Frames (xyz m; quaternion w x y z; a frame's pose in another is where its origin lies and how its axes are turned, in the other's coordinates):
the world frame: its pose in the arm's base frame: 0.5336 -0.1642 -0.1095 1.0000 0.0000 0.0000 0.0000
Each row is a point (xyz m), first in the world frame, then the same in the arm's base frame.
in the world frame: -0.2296 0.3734 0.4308
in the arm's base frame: 0.3040 0.2092 0.3213
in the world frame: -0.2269 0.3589 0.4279
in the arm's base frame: 0.3067 0.1947 0.3184
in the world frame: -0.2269 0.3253 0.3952
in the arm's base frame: 0.3067 0.1611 0.2857
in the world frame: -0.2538 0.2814 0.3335
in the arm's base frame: 0.2798 0.1172 0.2240
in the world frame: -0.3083 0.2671 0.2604
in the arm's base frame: 0.2253 0.1029 0.1509
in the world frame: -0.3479 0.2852 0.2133
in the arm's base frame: 0.1857 0.1210 0.1038
